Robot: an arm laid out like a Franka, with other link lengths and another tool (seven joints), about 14 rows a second.
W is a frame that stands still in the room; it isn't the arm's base.
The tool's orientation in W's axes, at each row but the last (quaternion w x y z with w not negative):
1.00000 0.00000 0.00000 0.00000
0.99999 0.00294 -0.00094 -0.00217
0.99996 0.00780 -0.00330 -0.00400
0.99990 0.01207 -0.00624 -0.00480
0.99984 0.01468 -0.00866 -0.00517
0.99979 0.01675 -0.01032 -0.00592
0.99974 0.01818 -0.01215 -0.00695
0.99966 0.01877 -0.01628 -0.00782
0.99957 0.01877 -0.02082 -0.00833
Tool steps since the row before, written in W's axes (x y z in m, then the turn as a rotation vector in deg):
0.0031 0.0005 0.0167 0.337 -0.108 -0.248
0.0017 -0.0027 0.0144 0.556 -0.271 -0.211
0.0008 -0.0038 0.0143 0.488 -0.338 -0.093
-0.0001 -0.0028 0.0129 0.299 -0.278 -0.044
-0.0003 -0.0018 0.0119 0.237 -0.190 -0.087
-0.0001 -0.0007 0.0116 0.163 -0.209 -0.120
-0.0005 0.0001 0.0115 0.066 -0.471 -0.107
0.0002 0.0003 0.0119 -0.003 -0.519 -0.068
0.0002 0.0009 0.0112 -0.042 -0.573 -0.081
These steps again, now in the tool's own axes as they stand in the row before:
0.0031 0.0005 0.0167 0.337 -0.108 -0.248
0.0017 -0.0026 0.0144 0.557 -0.270 -0.210
0.0009 -0.0036 0.0144 0.490 -0.336 -0.091
0.0001 -0.0025 0.0130 0.301 -0.276 -0.041
-0.0001 -0.0015 0.0120 0.237 -0.190 -0.086
0.0001 -0.0003 0.0116 0.163 -0.211 -0.116
-0.0002 0.0005 0.0115 0.070 -0.474 -0.091
0.0006 0.0008 0.0119 0.003 -0.521 -0.048
0.0006 0.0013 0.0111 -0.035 -0.576 -0.058

